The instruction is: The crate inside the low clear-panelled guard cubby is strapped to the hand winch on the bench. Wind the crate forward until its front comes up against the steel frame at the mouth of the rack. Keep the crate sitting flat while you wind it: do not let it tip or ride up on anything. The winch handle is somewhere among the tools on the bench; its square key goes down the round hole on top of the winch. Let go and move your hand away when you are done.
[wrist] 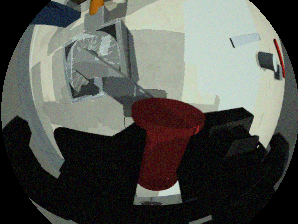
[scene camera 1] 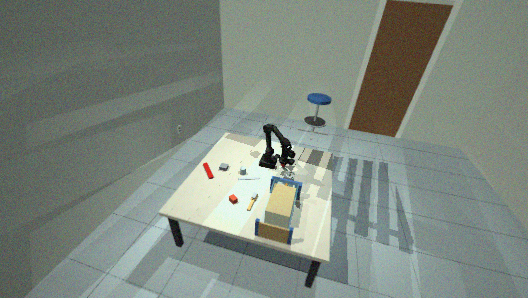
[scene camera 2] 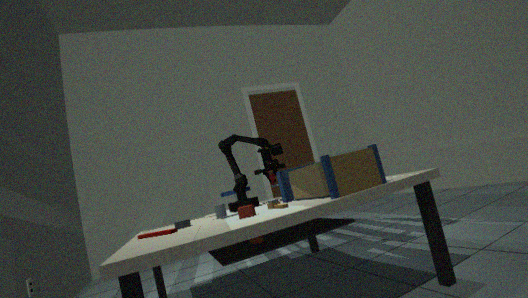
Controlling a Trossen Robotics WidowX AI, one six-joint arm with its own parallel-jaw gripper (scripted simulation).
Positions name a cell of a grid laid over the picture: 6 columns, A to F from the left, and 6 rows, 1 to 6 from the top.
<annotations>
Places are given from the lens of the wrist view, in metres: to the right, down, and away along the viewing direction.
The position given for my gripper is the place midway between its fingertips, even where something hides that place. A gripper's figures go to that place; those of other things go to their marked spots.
my gripper (wrist: D4): 0.01, 0.01, 0.10
red knob (wrist: D4): 0.01, 0.01, 0.04
winch (wrist: C2): -0.04, -0.07, 0.09
The marked spots on the winch and the red knob are 0.10 m apart.
</annotations>
